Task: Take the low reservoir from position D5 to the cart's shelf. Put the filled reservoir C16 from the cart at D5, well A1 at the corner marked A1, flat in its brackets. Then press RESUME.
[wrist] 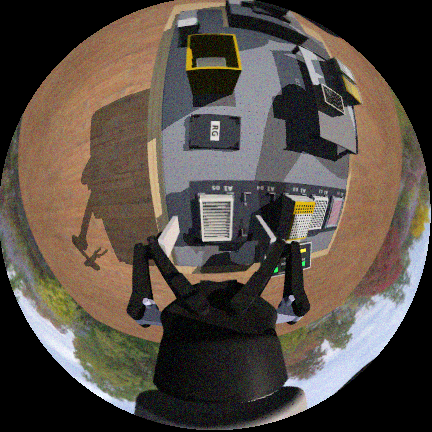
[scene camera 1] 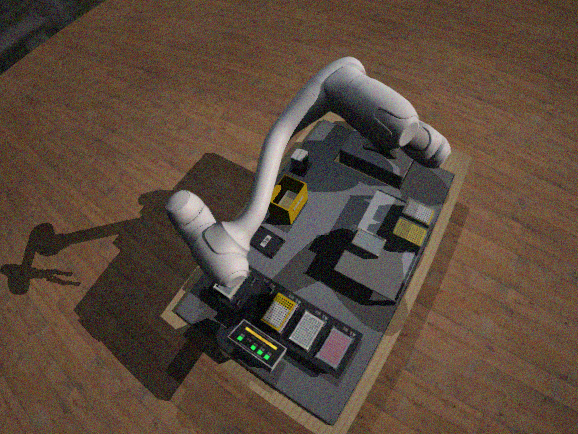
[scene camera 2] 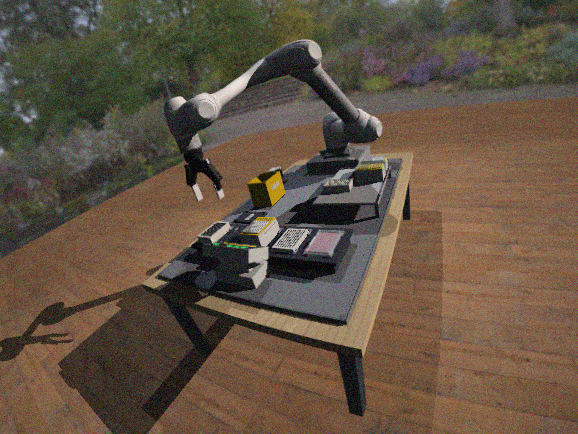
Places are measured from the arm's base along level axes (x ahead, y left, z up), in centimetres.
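Pixels of known places: gripper, fingertip midpoint: (wrist: pixel 216 223) (scene camera 2: pixel 210 198); arm's base, link origin: (scene camera 2: pixel 339 153).
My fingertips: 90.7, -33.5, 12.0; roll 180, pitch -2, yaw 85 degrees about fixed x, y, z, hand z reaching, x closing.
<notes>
Ahead of a thing's pixels: the offset from my fingertips to its top centre, as dx, dy, dz. "spot": to the spot under its first point.
A white ribbed reservoir @(+5.3, +0.2, -11.7) (wrist: pixel 216 217) (scene camera 1: pixel 227 289) (scene camera 2: pixel 215 232) sits at position D5, looking flat; its C16 or low marking and well A1 cannot be read. My gripper (wrist: pixel 216 223) (scene camera 2: pixel 209 193) is open and empty, high above the D5 end of the deck; the arm hides it in scene camera 1. A pale box with a gridded top @(-34.6, +45.0, -10.8) (scene camera 1: pixel 369 242) (scene camera 2: pixel 338 185) (wrist: pixel 333 99) stands on the grey cart-like platform @(-39.5, +52.1, -13.4) (scene camera 1: pixel 375 270) (scene camera 2: pixel 345 198) (wrist: pixel 340 132); its contents cannot be told. The panel @(spot: +22.2, +24.3, -7.7) (scene camera 1: pixel 257 345) (wrist: pixel 307 257) shows green lights and a yellow bar; RESUME is not legible.
A yellow-topped tip box @(+7.6, +24.9, -8.4) (scene camera 1: pixel 280 311) (scene camera 2: pixel 260 230) (wrist: pixel 300 225) stands at D3, beside a white plate @(+8.7, +37.2, -13.4) (scene camera 1: pixel 307 330) (scene camera 2: pixel 291 240) and a pink plate @(+9.8, +49.6, -13.4) (scene camera 1: pixel 335 347) (scene camera 2: pixel 325 242). A black RG block @(-18.8, +2.6, -18.6) (wrist: pixel 200 132) and an open yellow bin @(-39.6, +3.6, -6.5) (scene camera 2: pixel 272 189) (wrist: pixel 214 80) stand farther up the table.
</notes>
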